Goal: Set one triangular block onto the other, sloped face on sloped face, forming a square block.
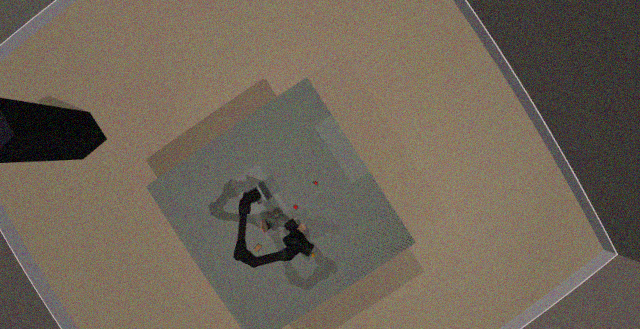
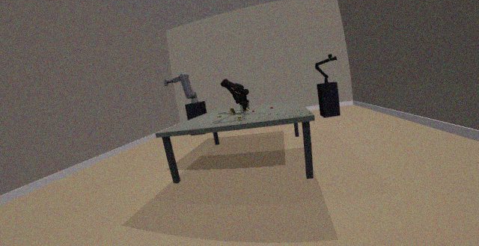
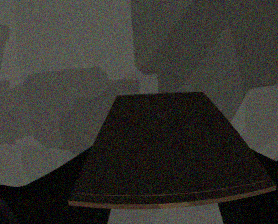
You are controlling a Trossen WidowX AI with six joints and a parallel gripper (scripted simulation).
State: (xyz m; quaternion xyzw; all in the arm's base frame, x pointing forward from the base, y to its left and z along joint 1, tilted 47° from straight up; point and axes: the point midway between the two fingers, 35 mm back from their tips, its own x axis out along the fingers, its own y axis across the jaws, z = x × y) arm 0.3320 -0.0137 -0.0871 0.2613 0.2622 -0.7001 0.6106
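My gripper tip is 1 cm to the left of the triangular block and 1 cm below it.
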